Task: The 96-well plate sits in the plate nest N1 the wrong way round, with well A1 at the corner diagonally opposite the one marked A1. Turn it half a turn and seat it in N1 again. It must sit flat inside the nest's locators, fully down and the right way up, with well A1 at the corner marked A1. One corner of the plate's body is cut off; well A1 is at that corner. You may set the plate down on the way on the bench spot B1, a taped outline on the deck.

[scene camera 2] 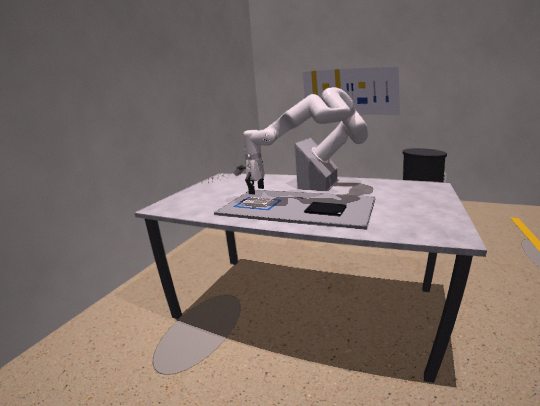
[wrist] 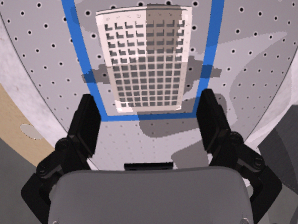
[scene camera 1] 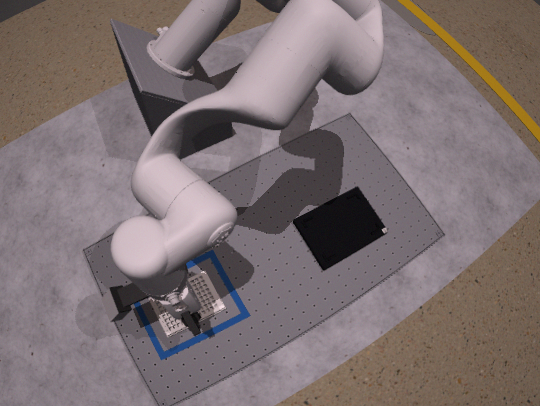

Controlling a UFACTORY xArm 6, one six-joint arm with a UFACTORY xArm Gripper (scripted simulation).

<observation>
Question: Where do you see a black plate nest N1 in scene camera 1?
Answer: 343,226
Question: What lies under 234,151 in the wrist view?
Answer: My gripper.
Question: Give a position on a white 96-well plate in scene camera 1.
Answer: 208,310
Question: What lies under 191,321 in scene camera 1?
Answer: My gripper.
</observation>
